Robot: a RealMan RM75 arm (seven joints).
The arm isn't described. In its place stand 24 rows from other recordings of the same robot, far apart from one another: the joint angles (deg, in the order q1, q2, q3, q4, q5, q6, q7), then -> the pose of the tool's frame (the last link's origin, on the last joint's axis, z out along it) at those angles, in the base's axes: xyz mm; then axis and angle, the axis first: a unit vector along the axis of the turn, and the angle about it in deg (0 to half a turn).
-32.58 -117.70 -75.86 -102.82 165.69 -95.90 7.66 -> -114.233 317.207 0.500 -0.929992 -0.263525 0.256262 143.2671
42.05 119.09 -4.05 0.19 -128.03 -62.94 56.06 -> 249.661 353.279 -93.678 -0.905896 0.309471 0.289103 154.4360
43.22 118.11 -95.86 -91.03 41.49 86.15 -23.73 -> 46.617 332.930 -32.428 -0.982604 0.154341 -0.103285 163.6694
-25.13 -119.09 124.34 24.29 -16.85 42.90 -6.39 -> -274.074 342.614 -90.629 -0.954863 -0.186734 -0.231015 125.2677
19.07 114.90 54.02 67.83 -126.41 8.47 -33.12 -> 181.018 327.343 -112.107 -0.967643 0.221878 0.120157 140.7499
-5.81 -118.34 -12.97 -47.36 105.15 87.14 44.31 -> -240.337 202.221 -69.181 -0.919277 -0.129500 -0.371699 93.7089
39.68 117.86 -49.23 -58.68 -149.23 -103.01 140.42 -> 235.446 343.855 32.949 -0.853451 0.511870 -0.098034 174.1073
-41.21 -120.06 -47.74 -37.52 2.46 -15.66 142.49 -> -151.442 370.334 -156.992 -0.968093 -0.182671 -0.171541 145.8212
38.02 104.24 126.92 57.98 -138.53 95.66 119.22 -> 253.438 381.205 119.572 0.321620 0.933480 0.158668 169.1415
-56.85 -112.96 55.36 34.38 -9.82 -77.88 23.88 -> -240.519 425.053 25.622 -0.808239 -0.531736 0.252995 151.7133
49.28 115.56 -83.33 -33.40 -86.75 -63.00 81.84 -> 122.985 405.731 -65.675 -0.982850 0.055721 0.175789 168.2842
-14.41 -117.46 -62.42 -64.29 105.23 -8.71 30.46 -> -215.297 333.511 -96.360 -0.844736 -0.488935 -0.217630 140.5250
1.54 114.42 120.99 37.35 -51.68 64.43 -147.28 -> 391.421 259.516 93.300 -0.952129 0.185803 0.242751 107.4175
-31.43 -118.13 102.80 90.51 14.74 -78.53 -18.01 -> -160.337 381.405 40.479 -0.875610 -0.433791 0.212443 109.4017
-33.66 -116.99 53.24 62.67 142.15 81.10 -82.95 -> -253.874 380.797 50.849 -0.992983 -0.019829 0.116581 157.4245
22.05 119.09 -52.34 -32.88 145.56 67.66 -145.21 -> 289.805 368.584 110.814 -0.822350 0.156593 0.547010 103.4288
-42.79 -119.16 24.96 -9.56 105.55 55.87 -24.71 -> -253.376 330.524 -126.872 -0.971391 -0.131637 -0.197667 149.9286
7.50 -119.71 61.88 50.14 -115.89 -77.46 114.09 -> -343.856 214.587 55.385 -0.865774 -0.307179 -0.395066 131.1690
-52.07 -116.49 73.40 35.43 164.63 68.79 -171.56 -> -250.770 410.758 -21.054 -0.787971 -0.559467 0.257095 146.1518
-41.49 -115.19 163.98 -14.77 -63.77 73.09 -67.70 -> -283.932 407.728 56.772 -0.772990 -0.382034 -0.506494 132.1527
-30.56 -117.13 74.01 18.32 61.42 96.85 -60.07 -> -207.237 302.677 -26.546 -0.865357 -0.134719 -0.482709 171.1573
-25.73 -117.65 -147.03 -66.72 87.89 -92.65 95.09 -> -201.092 344.882 157.732 -0.910935 -0.044878 -0.410103 140.9511
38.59 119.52 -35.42 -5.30 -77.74 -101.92 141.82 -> 191.393 330.714 -9.218 0.474488 -0.668726 -0.572422 147.3192
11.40 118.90 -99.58 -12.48 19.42 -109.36 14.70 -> 307.670 230.816 69.253 -0.729783 0.032099 0.682925 96.7135
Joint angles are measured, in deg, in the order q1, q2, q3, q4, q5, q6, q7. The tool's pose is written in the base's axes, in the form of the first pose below.
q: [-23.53, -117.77, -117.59, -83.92, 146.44, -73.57, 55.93]
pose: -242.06 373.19 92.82 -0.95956 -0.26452 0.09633 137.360
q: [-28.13, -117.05, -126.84, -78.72, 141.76, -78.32, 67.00]
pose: -241.29 381.52 104.87 -0.97230 -0.22508 0.06298 140.754
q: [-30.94, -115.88, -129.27, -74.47, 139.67, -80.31, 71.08]
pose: -238.20 388.14 103.92 -0.97757 -0.20491 0.04877 143.762
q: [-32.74, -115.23, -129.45, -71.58, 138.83, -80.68, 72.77]
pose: -234.46 393.61 99.17 -0.98029 -0.19256 0.04413 145.703
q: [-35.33, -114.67, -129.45, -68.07, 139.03, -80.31, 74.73]
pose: -228.89 402.50 92.68 -0.98349 -0.17480 0.04684 147.386
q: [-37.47, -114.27, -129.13, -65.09, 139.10, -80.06, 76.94]
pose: -223.34 409.09 85.54 -0.98680 -0.15372 0.05090 149.164
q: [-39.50, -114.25, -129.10, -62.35, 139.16, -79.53, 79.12]
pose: -217.20 415.13 77.55 -0.98963 -0.13412 0.05136 150.599
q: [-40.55, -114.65, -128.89, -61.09, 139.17, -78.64, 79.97]
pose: -212.30 418.75 70.96 -0.99101 -0.12445 0.04917 151.021
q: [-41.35, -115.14, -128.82, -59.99, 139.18, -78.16, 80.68]
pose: -208.60 420.44 64.07 -0.99191 -0.11819 0.04630 151.732
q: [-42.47, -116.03, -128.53, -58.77, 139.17, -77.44, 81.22]
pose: -201.58 422.49 53.38 -0.99303 -0.11049 0.04103 152.702
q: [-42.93, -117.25, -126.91, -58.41, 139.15, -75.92, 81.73]
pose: -194.26 423.14 40.25 -0.99452 -0.09606 0.04133 153.289
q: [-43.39, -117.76, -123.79, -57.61, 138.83, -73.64, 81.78]
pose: -187.43 425.04 27.66 -0.99570 -0.07862 0.04897 153.739
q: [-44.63, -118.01, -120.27, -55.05, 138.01, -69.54, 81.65]
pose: -179.83 430.70 12.21 -0.99649 -0.06373 0.05425 153.590
